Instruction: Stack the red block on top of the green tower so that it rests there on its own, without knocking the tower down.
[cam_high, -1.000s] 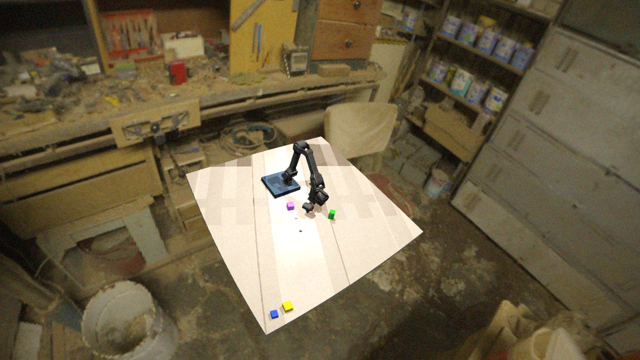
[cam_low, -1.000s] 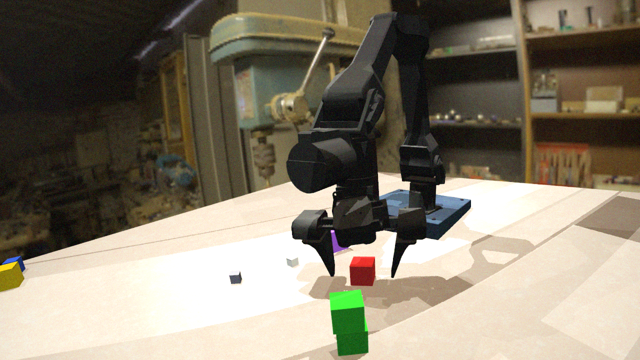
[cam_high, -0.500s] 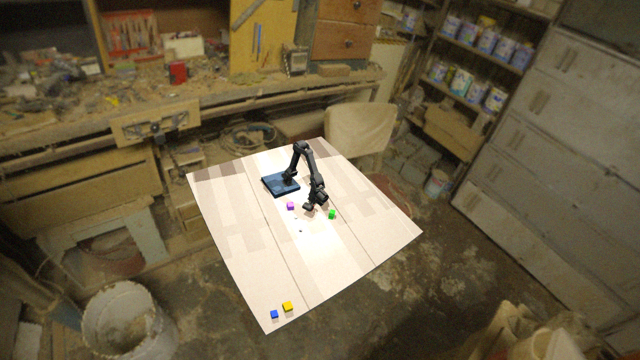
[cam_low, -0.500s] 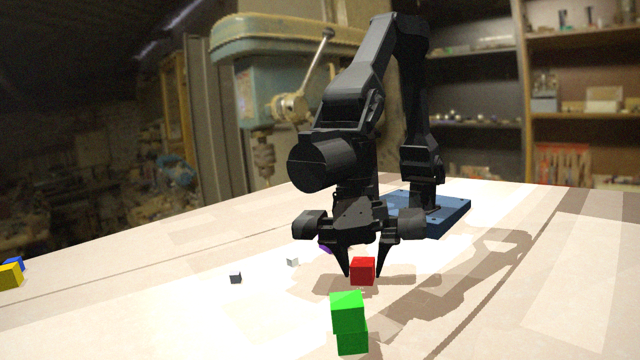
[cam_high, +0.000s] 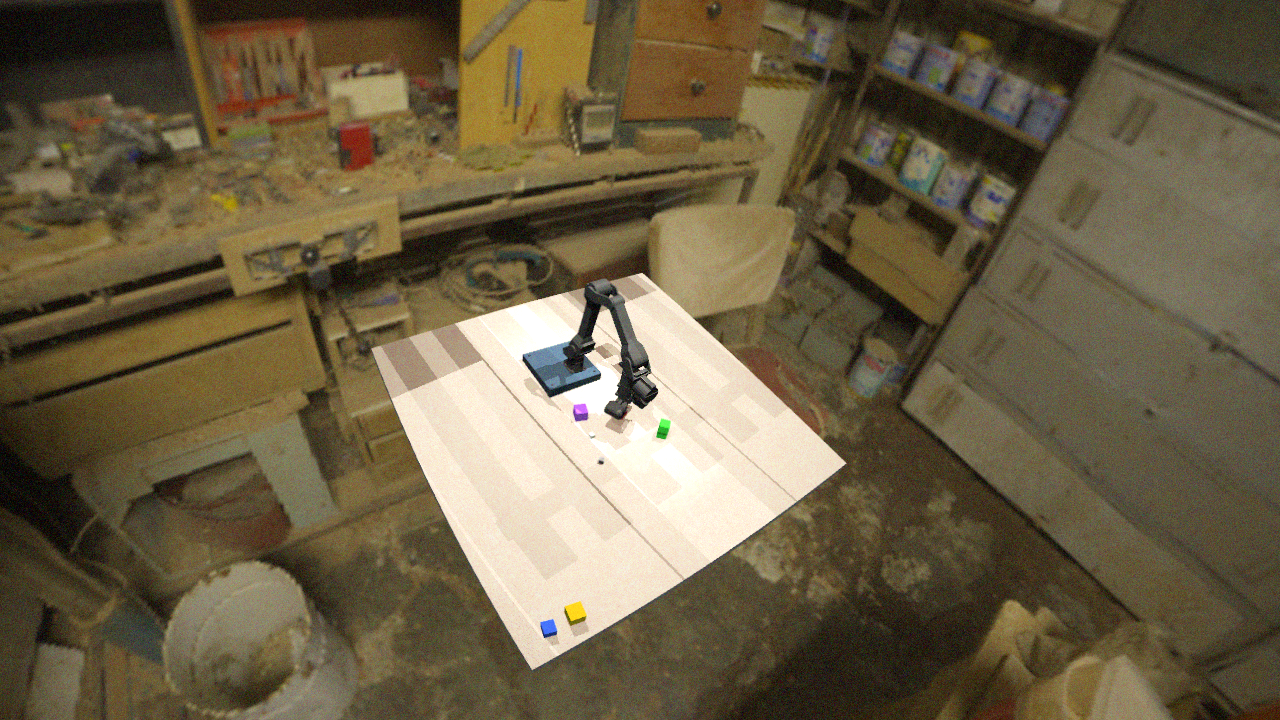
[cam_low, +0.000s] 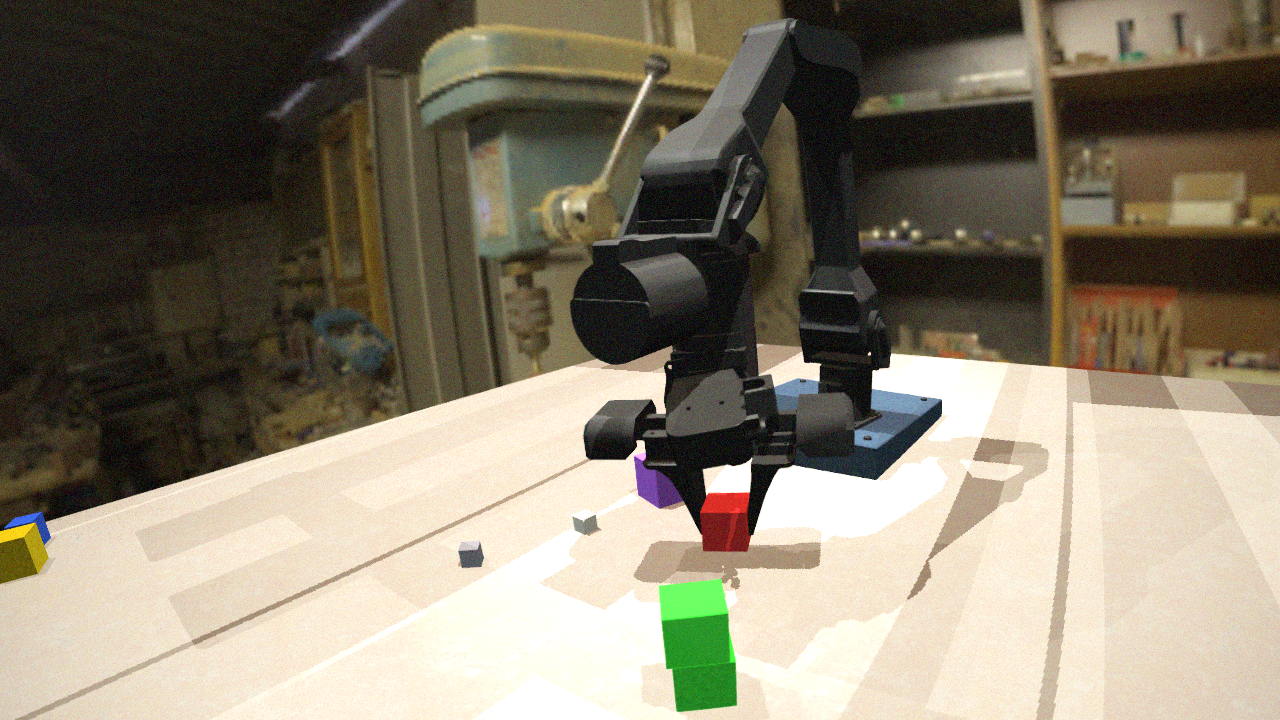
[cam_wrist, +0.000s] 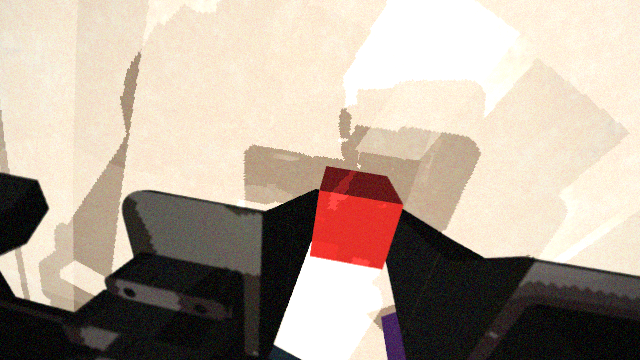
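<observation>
My gripper tip is 13 cm to the left of the purple block and 5 cm past it. From my gripper tip the other things lie so: blue block (57 cm ahead, 54 cm to the right, 1 cm below); yellow block (56 cm ahead, 46 cm to the right); red block (1 cm above).
</observation>
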